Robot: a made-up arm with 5 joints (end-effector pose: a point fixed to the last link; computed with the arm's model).
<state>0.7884 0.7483 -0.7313 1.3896 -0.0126</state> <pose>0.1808 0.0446 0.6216 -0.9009 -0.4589 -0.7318</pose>
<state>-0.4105 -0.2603 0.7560 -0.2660 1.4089</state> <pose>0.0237 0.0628 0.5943 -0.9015 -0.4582 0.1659</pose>
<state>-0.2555 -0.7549 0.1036 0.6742 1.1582</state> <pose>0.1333 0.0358 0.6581 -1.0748 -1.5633 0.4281</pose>
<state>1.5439 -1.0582 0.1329 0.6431 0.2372</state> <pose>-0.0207 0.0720 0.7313 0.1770 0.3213 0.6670</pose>
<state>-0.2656 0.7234 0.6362 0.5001 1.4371</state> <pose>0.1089 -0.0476 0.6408 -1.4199 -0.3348 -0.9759</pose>
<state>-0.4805 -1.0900 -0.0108 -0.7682 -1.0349</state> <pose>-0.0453 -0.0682 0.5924 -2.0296 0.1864 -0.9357</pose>
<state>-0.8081 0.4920 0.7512 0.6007 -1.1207</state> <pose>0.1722 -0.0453 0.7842 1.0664 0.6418 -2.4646</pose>
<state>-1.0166 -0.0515 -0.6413 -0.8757 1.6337</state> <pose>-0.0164 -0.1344 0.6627 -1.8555 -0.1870 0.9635</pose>
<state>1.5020 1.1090 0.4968 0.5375 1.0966</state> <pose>-0.0205 0.0006 0.6178 -1.4662 0.9291 0.2511</pose>
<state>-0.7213 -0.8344 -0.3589 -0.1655 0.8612</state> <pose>0.0911 -0.0850 0.6521 -1.8754 -1.0882 0.8122</pose>
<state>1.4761 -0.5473 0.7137 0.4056 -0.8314</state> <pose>-0.0009 0.1322 0.7271 -1.2084 1.8181 -0.0546</pose>
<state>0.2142 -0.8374 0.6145 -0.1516 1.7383</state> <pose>-0.0225 0.0123 0.6132 -0.3252 -0.6913 1.2658</pose>
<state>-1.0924 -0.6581 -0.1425 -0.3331 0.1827</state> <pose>0.0502 -0.0713 0.6074 -1.9353 -0.6176 -0.5865</pose>
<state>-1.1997 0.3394 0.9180 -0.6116 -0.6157</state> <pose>0.1690 0.1522 0.7202 0.2835 0.9183 -1.5266</pose>
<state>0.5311 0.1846 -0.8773 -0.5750 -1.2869</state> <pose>-0.0373 -0.0445 0.6129 -2.0717 0.7367 -0.7792</pose>
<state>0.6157 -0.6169 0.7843 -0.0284 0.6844</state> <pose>-0.0611 0.0658 0.6893 -0.6491 0.4494 0.4956</pose>
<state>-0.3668 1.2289 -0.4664 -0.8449 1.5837</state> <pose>-0.0420 0.0426 0.6103 -0.8458 0.1725 0.1063</pose>
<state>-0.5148 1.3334 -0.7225 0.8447 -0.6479</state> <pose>0.1531 -0.0875 0.7249 -0.6456 -0.2733 -2.4927</pose>
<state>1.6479 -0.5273 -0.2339 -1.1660 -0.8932</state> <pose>-0.0027 -0.1442 0.7697 -1.7876 0.6568 1.6460</pose>
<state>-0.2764 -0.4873 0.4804 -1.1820 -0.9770</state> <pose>-0.1243 0.1031 0.6602 -1.7834 1.5891 -0.6550</pose>
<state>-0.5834 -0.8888 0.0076 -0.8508 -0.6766</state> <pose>-0.0649 -0.0551 0.5948 -2.0440 0.3175 -0.7523</pose>
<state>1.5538 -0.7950 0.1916 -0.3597 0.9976</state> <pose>-0.0510 -0.0686 0.7131 0.4632 0.2079 1.6830</pose>
